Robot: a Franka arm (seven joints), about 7 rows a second.
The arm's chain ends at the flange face. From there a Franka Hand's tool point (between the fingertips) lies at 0.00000 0.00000 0.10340 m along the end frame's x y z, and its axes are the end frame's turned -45 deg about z.
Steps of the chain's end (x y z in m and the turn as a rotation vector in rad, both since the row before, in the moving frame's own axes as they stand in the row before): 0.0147 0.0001 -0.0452 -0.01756 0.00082 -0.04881; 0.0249 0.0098 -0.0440 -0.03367 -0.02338 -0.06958; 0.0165 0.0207 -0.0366 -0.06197 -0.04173 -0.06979; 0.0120 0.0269 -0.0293 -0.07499 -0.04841 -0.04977; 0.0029 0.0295 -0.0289 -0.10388 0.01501 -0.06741
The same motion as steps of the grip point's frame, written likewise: 0.0091 0.0118 -0.0452 -0.01300 -0.01184 -0.04881; 0.0065 0.0254 -0.0441 -0.00728 -0.04034 -0.06958; -0.0105 0.0280 -0.0369 -0.01431 -0.07333 -0.06979; -0.0195 0.0297 -0.0297 -0.01879 -0.08726 -0.04977; -0.0250 0.0318 -0.0295 -0.08407 -0.06284 -0.06741
